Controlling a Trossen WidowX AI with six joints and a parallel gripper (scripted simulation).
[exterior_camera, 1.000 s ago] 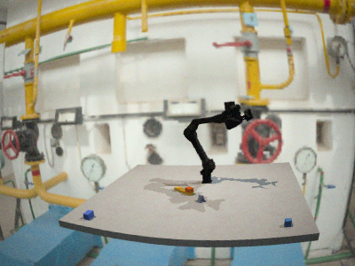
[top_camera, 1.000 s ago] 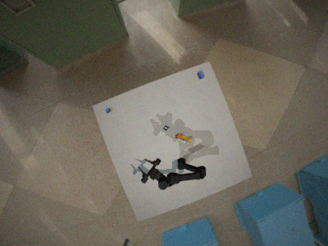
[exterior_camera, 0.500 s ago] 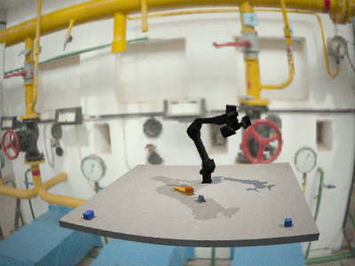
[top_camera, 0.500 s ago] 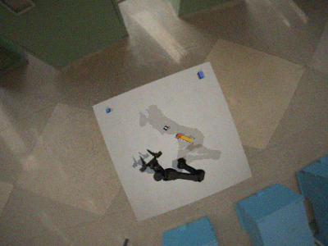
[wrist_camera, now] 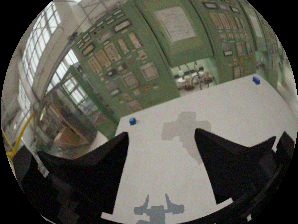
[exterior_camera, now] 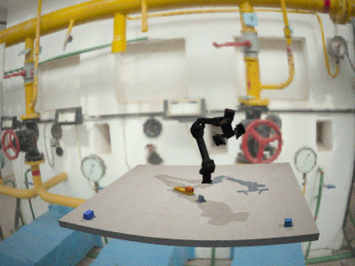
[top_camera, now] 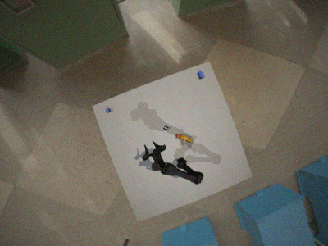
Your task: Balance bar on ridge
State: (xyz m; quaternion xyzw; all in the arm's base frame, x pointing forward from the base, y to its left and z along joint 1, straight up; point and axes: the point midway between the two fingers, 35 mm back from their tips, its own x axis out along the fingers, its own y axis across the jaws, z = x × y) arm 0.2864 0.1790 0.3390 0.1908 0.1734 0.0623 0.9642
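Now: the yellow bar 31 cm below my gripper tip, 27 cm to the right of it and 9 cm behind it. The rest, counted from my gripper tip: blue-grey ridge: 29 cm below, 16 cm to the right, 5 cm ahead.
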